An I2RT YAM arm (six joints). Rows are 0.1 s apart.
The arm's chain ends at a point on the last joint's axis. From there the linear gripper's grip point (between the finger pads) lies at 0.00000 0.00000 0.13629 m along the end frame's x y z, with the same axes.
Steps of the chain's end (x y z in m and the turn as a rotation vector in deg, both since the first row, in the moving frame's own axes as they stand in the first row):
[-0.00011 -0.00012 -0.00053 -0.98 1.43 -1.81]
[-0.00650 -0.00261 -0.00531 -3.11 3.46 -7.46]
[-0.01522 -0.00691 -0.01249 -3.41 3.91 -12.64]
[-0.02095 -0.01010 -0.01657 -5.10 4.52 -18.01]
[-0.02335 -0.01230 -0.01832 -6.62 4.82 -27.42]
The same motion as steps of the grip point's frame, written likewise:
[0.00333 0.00216 -0.00059 -0.98 1.43 -1.81]
[0.00218 0.00422 -0.00576 -3.11 3.46 -7.46]
[-0.00512 0.00010 -0.01305 -3.41 3.91 -12.64]
[-0.00851 0.00013 -0.01752 -5.10 4.52 -18.01]
[-0.00867 0.00011 -0.01968 -6.62 4.82 -27.42]

